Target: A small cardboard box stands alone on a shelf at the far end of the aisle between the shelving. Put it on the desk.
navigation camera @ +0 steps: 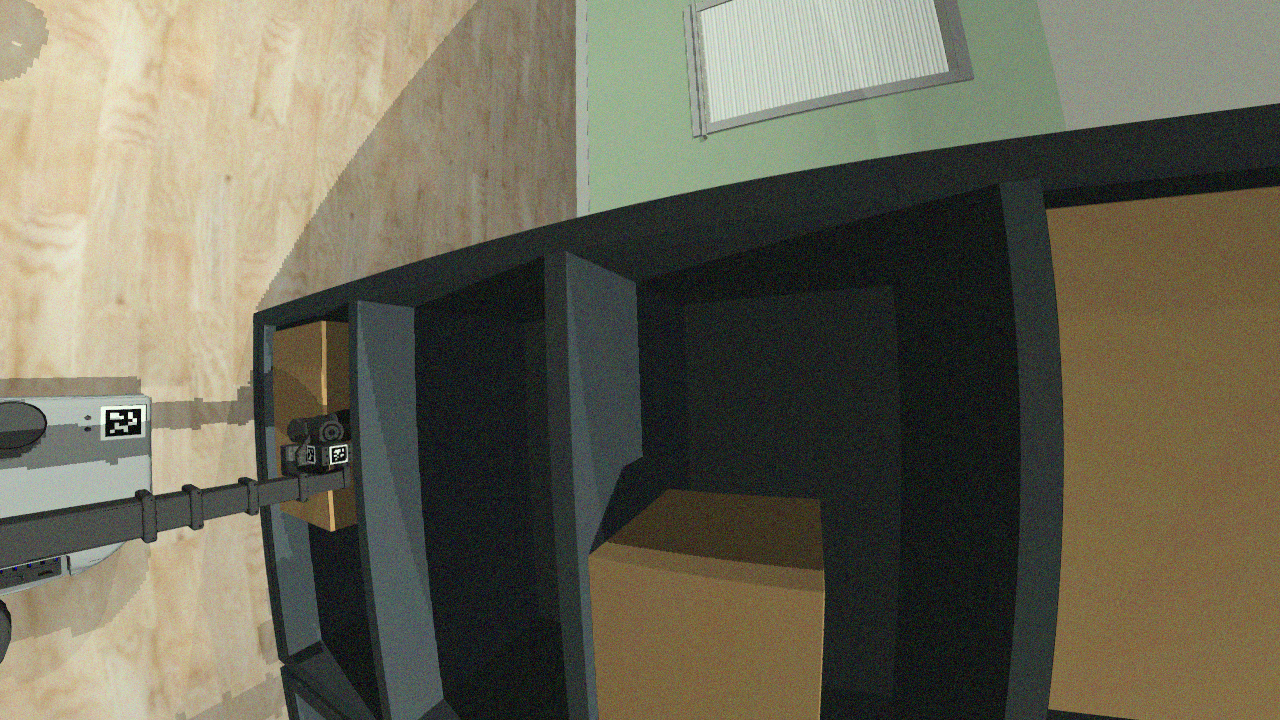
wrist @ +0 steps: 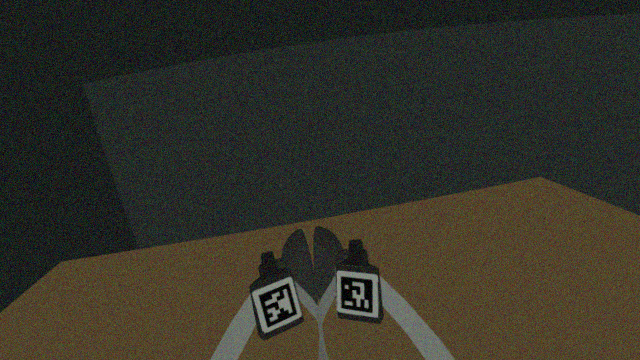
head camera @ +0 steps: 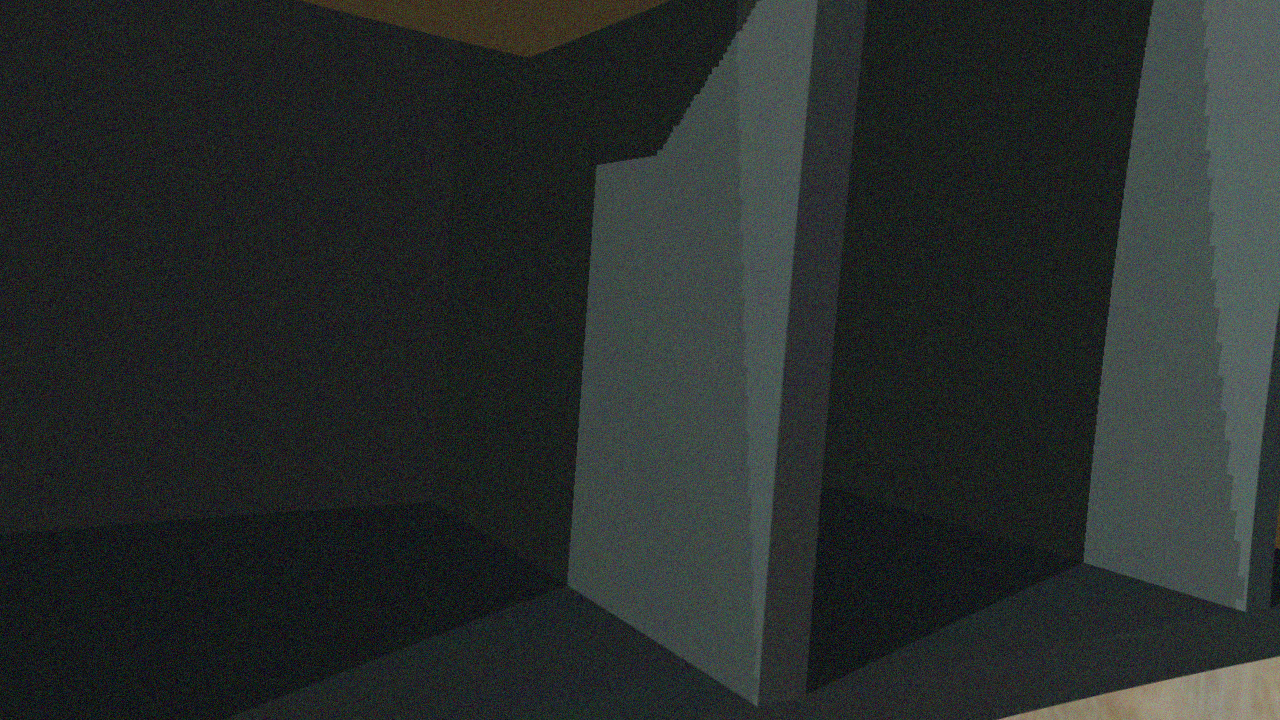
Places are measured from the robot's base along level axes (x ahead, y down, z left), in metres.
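Pixels of known places: gripper, fingertip midpoint: [wrist: 312, 252]; robot's base, link origin: [navigation camera: 13, 422].
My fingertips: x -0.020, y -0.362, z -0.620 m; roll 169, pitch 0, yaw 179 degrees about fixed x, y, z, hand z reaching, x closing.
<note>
Ahead of a thing's pixels: the offset from my fingertips to its top centre. Level surfaces: height alone.
A cardboard box [navigation camera: 299, 358] [wrist: 475, 265] sits in the shelf compartment at the left of the navigation view; its broad brown face fills the lower part of the wrist view. I cannot tell whether it is the small box of the task. My gripper [wrist: 312, 252] is shut, its dark fingertips close together with a thin gap and nothing seen between them. It shows against the box's brown face; whether it touches is unclear. In the navigation view the arm [navigation camera: 201, 506] reaches into that compartment. The desk does not show in these views.
The dark shelving [head camera: 796, 358] [navigation camera: 1029, 447] has several panels dividing its compartments. A larger cardboard box @(dx -0.356, dy -0.899, dz +0.056 m) [navigation camera: 707, 635] shows at the lower middle of the navigation view, and another brown box @(dx -0.006, dy -1.356, dz +0.065 m) [navigation camera: 1172, 447] at its right. A green wall [navigation camera: 626, 134] and wood floor @(dy +0.362 m) [navigation camera: 179, 179] lie beyond.
</note>
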